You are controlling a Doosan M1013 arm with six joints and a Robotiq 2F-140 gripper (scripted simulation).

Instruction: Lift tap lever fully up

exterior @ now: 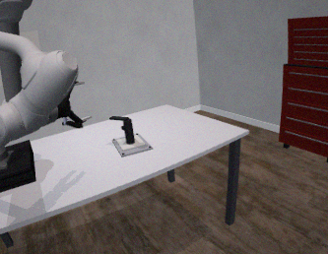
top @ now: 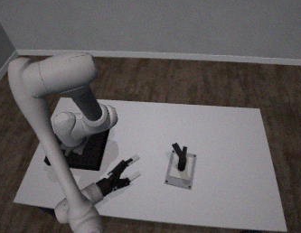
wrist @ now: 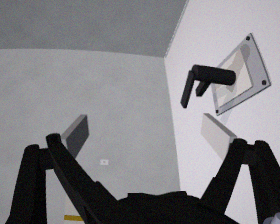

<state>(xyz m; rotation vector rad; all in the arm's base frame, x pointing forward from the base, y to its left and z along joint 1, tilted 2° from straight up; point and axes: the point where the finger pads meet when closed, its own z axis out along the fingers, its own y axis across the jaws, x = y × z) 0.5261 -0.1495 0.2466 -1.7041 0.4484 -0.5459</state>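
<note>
Right now the lever is 230 mm to the left of my hand, 180 mm below it and 170 mm ahead of it. Also, from my hand: tap (230 mm below, 210 mm to the left, 190 mm ahead).
</note>
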